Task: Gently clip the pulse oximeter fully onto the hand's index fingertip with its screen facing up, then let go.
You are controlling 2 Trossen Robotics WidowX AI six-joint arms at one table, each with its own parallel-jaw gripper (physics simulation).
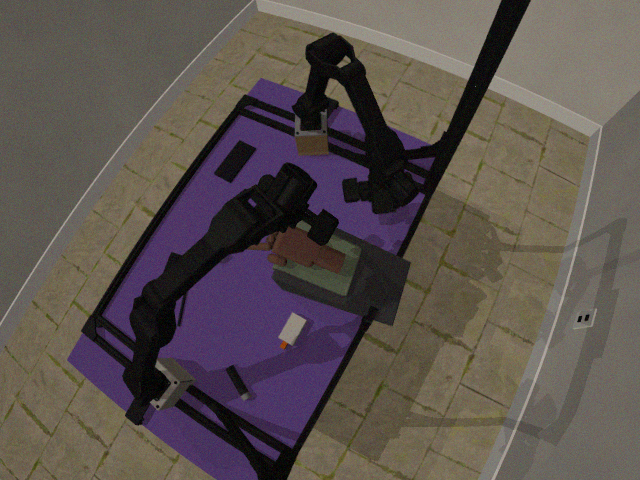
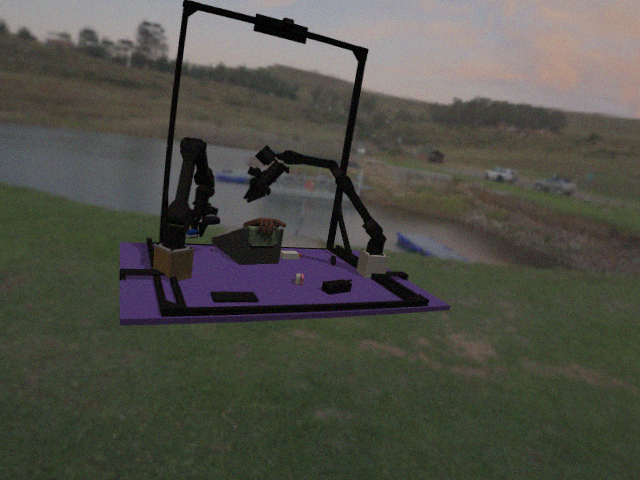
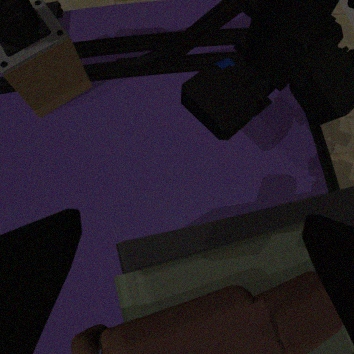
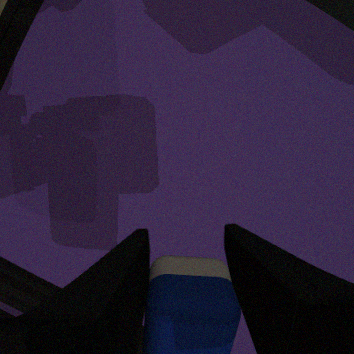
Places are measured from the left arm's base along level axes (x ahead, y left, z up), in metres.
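Pixels of known places: left gripper, fingertip midpoint: (image 1: pixel 311 203) (image 2: pixel 245 200) (image 3: pixel 194 223); right gripper, fingertip midpoint: (image 2: pixel 197 235) (image 3: pixel 247 107) (image 4: pixel 186 236); left arm's base, link origin: (image 1: pixel 156 384) (image 2: pixel 374 252); right arm's base, link origin: (image 1: pixel 310 122) (image 2: pixel 174 246) (image 3: pixel 21 31).
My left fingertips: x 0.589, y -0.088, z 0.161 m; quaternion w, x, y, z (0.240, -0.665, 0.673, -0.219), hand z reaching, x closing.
For each thing: its top centre in the pictures, then the offset to it from my left fingertips. "*": a spot on its surface instead.
- pulse oximeter, top centre: (image 3: pixel 233 73) (image 2: pixel 192 230) 0.058 m right, 0.203 m ahead, 0.159 m down
- white box with an orange end, top centre: (image 1: pixel 290 332) (image 2: pixel 291 252) 0.100 m right, 0.260 m back, 0.238 m down
- dark cylinder, top centre: (image 1: pixel 236 383) 0.067 m right, 0.462 m back, 0.239 m down
- wedge, surface spot: (image 1: pixel 382 279) * 0.221 m right, 0.000 m ahead, 0.215 m down
- flat black slab, top centre: (image 2: pixel 234 295) (image 1: pixel 234 160) 0.400 m left, 0.067 m ahead, 0.258 m down
- black block, top centre: (image 1: pixel 171 270) (image 2: pixel 337 282) 0.299 m left, 0.340 m back, 0.231 m down
- small whitish object, top centre: (image 2: pixel 300 275) 0.227 m left, 0.209 m back, 0.235 m down
The pulse oximeter (image 4: pixel 192 312) (image 3: pixel 225 63) (image 2: pixel 192 233) is blue with a whitish end. My right gripper (image 4: pixel 186 236) is shut on it and holds it above the purple table, apart from the hand. Its screen cannot be made out. The brown hand (image 1: pixel 305 248) (image 2: pixel 264 224) (image 3: pixel 200 325) lies on a green pad (image 1: pixel 323 279) (image 3: pixel 205 272) on a dark wedge; its fingers point away from the wedge's high-framed side, and the index fingertip is not clear. My left gripper (image 3: pixel 194 223) (image 2: pixel 252 196) is open and empty, high above the hand.
A white box with an orange end (image 1: pixel 293 328) and a dark cylinder (image 1: pixel 237 381) lie beyond the wedge (image 1: pixel 382 279). A flat black slab (image 1: pixel 235 161) (image 2: pixel 234 296), a black block (image 2: pixel 336 286) and a small whitish object (image 2: pixel 299 279) are on the table. Black rails border it.
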